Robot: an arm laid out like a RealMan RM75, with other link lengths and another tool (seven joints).
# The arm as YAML. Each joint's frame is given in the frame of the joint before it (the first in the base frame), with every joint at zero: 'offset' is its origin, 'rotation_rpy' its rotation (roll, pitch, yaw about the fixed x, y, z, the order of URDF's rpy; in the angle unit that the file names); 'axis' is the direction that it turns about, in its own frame. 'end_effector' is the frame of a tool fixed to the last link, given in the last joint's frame.
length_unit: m
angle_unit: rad
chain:
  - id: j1
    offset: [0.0, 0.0, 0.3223]
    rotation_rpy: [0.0, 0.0, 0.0]
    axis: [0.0, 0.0, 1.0]
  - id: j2
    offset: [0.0, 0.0, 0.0]
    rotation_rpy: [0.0, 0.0, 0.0]
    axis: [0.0, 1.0, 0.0]
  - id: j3
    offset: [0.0, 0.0, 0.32]
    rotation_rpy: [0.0, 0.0, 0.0]
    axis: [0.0, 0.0, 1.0]
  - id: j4
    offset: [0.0, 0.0, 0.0]
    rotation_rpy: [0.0, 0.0, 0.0]
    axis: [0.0, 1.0, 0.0]
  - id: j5
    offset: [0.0, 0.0, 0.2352]
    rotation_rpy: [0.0, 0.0, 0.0]
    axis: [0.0, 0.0, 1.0]
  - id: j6
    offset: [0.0, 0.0, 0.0]
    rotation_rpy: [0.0, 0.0, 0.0]
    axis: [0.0, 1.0, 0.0]
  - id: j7
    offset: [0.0, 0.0, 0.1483]
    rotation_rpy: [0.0, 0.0, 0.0]
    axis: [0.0, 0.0, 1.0]
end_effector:
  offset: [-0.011, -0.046, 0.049]
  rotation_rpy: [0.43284, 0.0, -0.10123]
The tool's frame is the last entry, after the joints.
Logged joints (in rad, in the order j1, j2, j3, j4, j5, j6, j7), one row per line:
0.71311 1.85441 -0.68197 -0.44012 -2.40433 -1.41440 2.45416
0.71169 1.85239 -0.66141 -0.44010 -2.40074 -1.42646 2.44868
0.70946 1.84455 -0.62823 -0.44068 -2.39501 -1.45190 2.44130
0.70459 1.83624 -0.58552 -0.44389 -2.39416 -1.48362 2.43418
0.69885 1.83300 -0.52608 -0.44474 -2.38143 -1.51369 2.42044
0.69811 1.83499 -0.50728 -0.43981 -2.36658 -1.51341 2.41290
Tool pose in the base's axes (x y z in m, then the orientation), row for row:
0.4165 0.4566 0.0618 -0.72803 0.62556 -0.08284 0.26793
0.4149 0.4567 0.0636 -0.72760 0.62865 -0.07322 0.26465
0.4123 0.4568 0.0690 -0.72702 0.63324 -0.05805 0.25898
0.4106 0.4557 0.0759 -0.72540 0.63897 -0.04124 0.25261
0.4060 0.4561 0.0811 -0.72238 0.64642 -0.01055 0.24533
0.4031 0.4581 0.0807 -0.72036 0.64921 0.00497 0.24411
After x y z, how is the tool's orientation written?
As a quaternion, x y z w.
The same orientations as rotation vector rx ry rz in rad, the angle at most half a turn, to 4 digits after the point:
-1.9640 1.6876 -0.2235
-1.9662 1.6988 -0.1979
-1.9703 1.7162 -0.1573
-1.9724 1.7374 -0.1121
-1.9716 1.7643 -0.0288
-1.9673 1.7730 0.0136

